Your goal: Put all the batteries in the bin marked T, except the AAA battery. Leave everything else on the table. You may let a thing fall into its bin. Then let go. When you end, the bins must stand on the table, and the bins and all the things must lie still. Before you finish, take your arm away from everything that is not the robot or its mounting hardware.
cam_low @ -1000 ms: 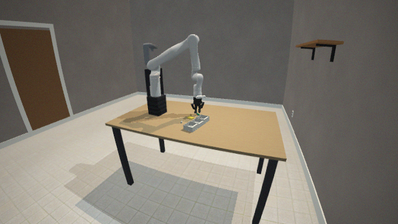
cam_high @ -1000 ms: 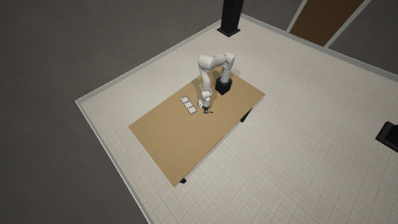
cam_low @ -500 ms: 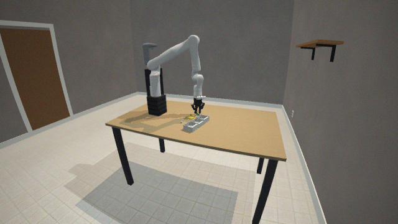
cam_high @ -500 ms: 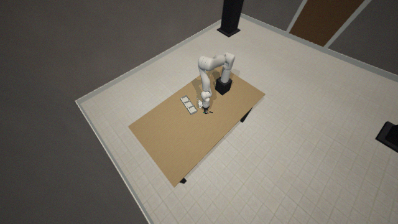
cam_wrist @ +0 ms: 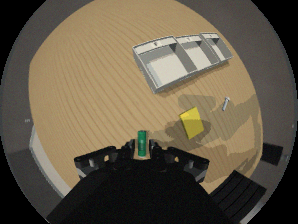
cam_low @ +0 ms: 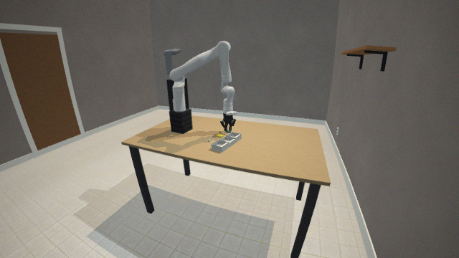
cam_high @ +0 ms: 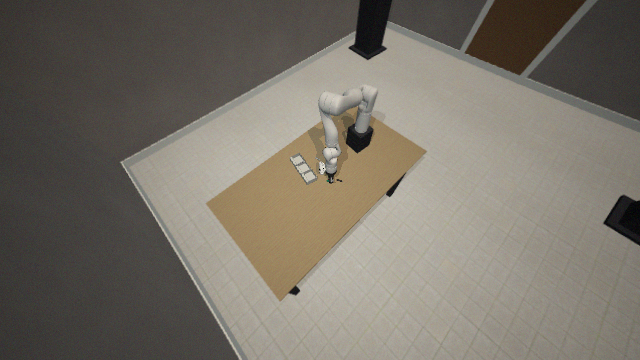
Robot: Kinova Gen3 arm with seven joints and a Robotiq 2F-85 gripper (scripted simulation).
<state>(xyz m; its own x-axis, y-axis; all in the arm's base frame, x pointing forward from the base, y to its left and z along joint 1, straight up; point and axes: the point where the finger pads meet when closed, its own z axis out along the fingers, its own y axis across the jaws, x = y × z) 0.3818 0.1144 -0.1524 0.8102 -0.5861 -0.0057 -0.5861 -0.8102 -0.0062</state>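
The grey bin is 20 cm to the right of my hand and 9 cm ahead of it. The rest, counted from my hand: green battery: 2 cm below; black cylinder: 5 cm behind, 4 cm to the left, 2 cm below; yellow block: 10 cm to the right, 2 cm below, 2 cm behind.
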